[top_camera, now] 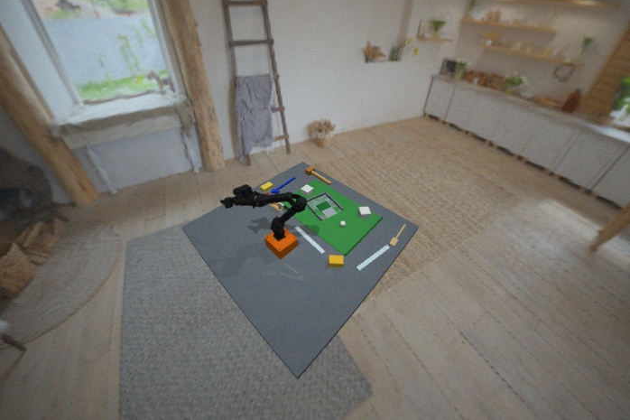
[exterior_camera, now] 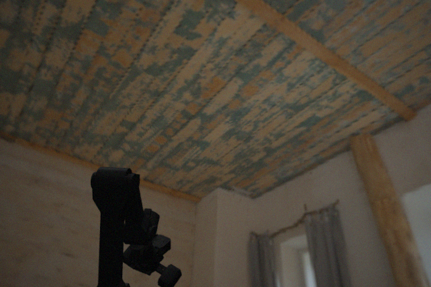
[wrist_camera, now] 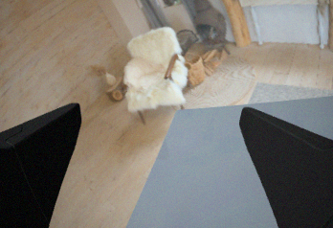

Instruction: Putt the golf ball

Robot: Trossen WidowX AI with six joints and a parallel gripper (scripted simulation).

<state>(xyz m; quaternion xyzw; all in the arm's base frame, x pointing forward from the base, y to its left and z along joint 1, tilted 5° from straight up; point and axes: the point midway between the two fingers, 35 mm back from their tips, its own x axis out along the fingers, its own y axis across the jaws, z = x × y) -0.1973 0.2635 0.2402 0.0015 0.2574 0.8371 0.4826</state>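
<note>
Right now the red putter is 400 mm ahead of my gripper tip, 20 mm to the left of it and 280 mm below it. From my gripper tip the other things lie so: white golf ball: 640 mm ahead, 470 mm to the right, 310 mm below; then green mat: 680 mm ahead, 290 mm to the right, 340 mm below.
</note>
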